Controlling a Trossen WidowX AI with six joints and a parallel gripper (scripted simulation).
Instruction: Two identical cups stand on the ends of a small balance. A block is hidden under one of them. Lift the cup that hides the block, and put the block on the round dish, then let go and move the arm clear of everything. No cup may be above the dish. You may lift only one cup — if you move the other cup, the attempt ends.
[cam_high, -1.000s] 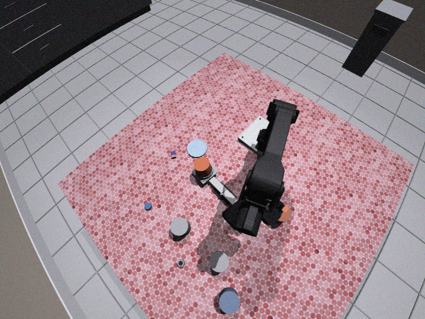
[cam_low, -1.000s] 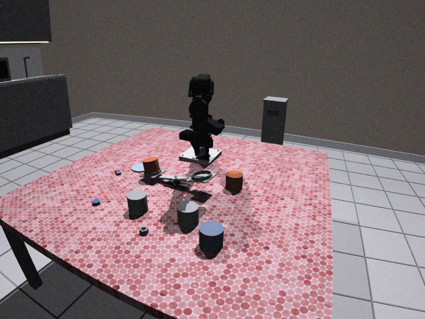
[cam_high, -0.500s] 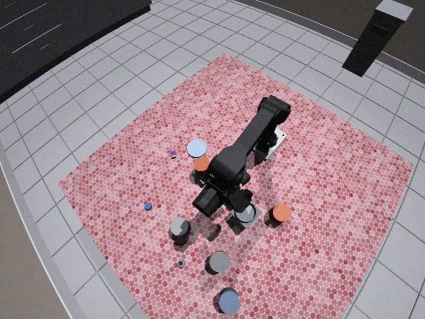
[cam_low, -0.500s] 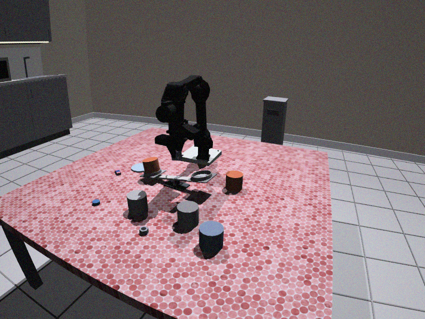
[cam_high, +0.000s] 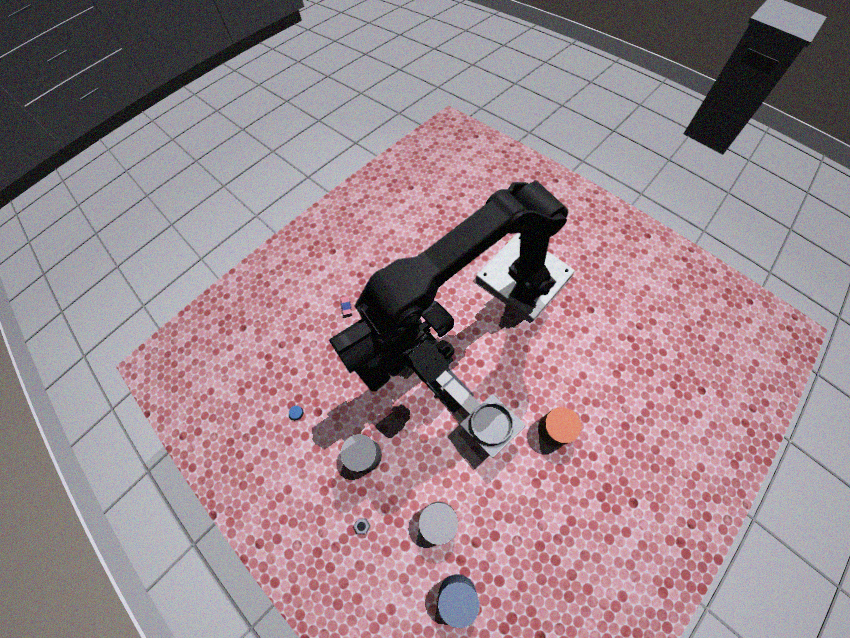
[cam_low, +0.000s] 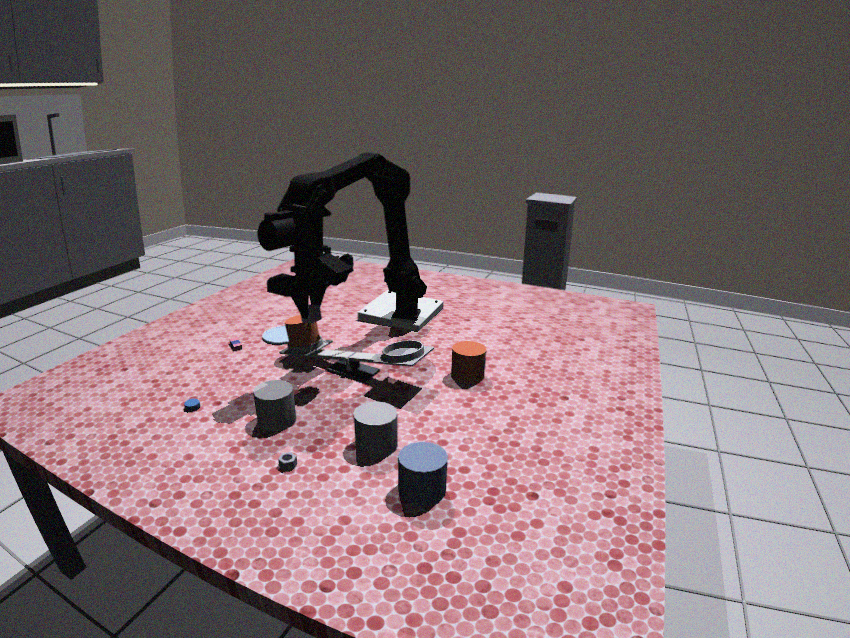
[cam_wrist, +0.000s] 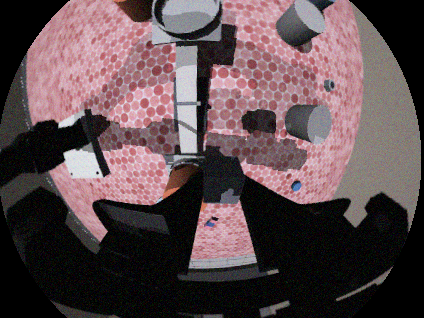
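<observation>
Right now my gripper tip is 150 mm to the left of the round dish, 150 mm past it and 120 mm above it. From my gripper tip the other things lie so: grey block right at my gripper tip; blue-and-red piece 240 mm to the right, 120 mm below, 70 mm behind; blue disc 200 mm ahead, 180 mm to the right, 120 mm below.
</observation>
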